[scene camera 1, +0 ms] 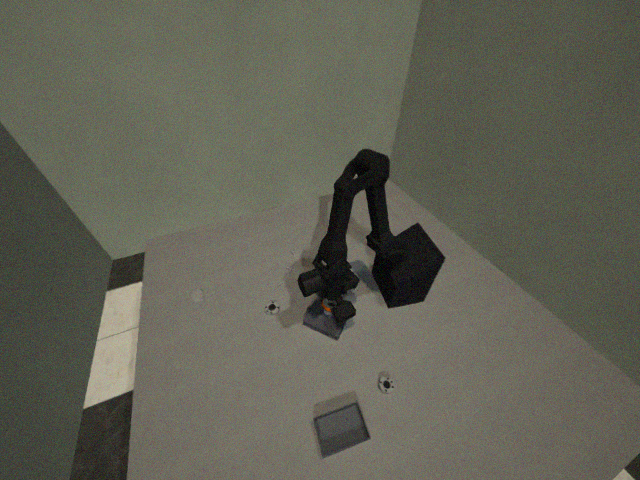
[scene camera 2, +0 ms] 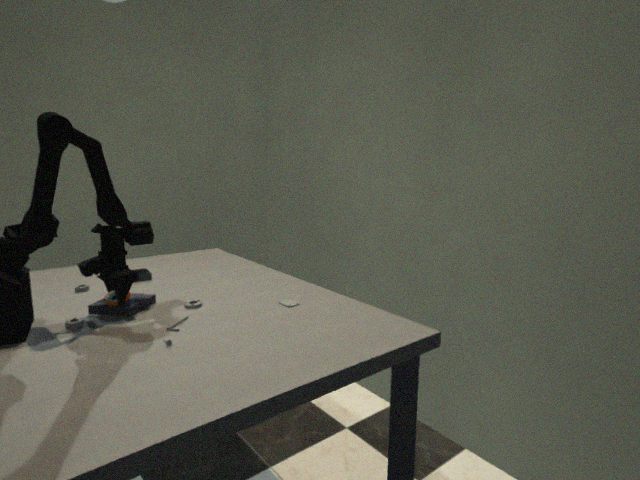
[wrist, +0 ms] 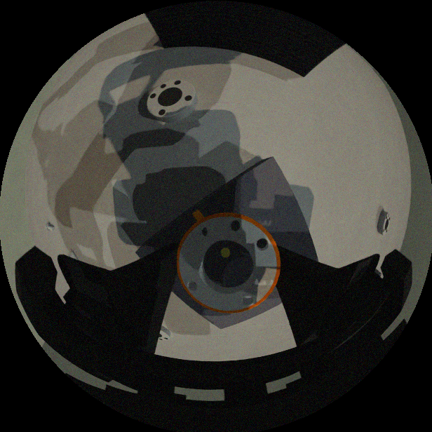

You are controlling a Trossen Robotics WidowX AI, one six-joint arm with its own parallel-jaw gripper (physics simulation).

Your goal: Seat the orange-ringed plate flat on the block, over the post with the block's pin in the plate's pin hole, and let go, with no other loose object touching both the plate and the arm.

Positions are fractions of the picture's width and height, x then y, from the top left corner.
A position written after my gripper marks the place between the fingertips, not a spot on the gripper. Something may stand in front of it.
Note:
In view: my gripper (scene camera 2: 0.18, 0.63), an orange-ringed plate (wrist: 0.62, 0.61), a shallow tray (scene camera 1: 0.53, 0.90), a dark block (scene camera 2: 0.21, 0.63) and a round post (wrist: 0.55, 0.63).
My gripper also shows in scene camera 1 (scene camera 1: 0.52, 0.64) and in the wrist view (wrist: 0.52, 0.58). The dark block shows as well in scene camera 1 (scene camera 1: 0.49, 0.67) and in the wrist view (wrist: 0.61, 0.45).

